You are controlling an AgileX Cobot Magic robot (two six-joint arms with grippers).
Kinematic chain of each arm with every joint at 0, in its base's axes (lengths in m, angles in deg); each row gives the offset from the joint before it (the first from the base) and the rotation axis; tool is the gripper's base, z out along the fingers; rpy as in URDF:
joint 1: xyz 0 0 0.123 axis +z
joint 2: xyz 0 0 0 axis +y
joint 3: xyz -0.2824 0 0.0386 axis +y
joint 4: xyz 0.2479 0 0.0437 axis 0.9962 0 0.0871
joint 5: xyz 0 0 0 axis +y
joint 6: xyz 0.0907 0 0.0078 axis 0.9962 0 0.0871
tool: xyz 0 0 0 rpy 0 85 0
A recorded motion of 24 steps. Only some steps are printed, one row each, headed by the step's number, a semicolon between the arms.
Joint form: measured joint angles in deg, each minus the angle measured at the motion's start. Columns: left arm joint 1, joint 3, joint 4, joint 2, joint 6, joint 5; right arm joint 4, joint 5, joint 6, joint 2, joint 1, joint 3.
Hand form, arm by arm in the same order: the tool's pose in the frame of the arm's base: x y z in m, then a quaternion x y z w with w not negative. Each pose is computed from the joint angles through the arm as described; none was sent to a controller.
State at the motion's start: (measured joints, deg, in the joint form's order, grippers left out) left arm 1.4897 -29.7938 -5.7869 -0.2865 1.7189 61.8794; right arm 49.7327 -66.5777 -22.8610 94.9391 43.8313 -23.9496
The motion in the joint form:
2: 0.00 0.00 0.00 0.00 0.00 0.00; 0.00 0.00 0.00 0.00 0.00 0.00
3: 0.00 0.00 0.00 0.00 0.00 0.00; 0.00 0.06 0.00 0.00 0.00 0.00
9: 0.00 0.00 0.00 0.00 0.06 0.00; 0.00 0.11 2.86 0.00 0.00 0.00
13: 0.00 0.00 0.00 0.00 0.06 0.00; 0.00 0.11 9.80 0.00 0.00 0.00
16: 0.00 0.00 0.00 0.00 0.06 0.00; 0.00 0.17 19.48 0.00 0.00 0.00
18: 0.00 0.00 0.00 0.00 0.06 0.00; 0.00 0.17 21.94 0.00 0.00 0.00
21: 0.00 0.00 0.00 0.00 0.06 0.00; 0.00 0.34 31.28 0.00 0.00 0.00
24: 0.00 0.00 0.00 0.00 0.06 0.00; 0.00 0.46 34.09 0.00 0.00 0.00
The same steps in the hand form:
2: -0.0088 -0.0083 0.2814 0.00476 0.85063 -0.03572 0.52453; 0.2237 0.1264 0.1697 -0.02354 0.74855 -0.03275 0.66185
3: -0.0088 -0.0083 0.2814 0.00476 0.85063 -0.03572 0.52453; 0.2237 0.1265 0.1696 -0.02366 0.74888 -0.03261 0.66149
9: -0.0088 -0.0083 0.2814 0.00521 0.85063 -0.03544 0.52455; 0.2236 0.1265 0.1695 -0.00506 0.74951 -0.01599 0.66178
13: -0.0088 -0.0083 0.2814 0.00521 0.85063 -0.03544 0.52455; 0.2236 0.1265 0.1695 0.04032 0.74844 0.02410 0.66154
16: -0.0088 -0.0083 0.2814 0.00521 0.85063 -0.03544 0.52455; 0.2236 0.1265 0.1694 0.10326 0.74271 0.07990 0.65676
18: -0.0088 -0.0083 0.2814 0.00521 0.85063 -0.03544 0.52455; 0.2236 0.1265 0.1694 0.11918 0.74032 0.09398 0.65490
21: -0.0088 -0.0083 0.2814 0.00521 0.85063 -0.03544 0.52455; 0.2236 0.1266 0.1692 0.17899 0.72914 0.14709 0.64396
24: -0.0088 -0.0083 0.2814 0.00521 0.85063 -0.03544 0.52455; 0.2236 0.1267 0.1690 0.19678 0.72522 0.16289 0.63938

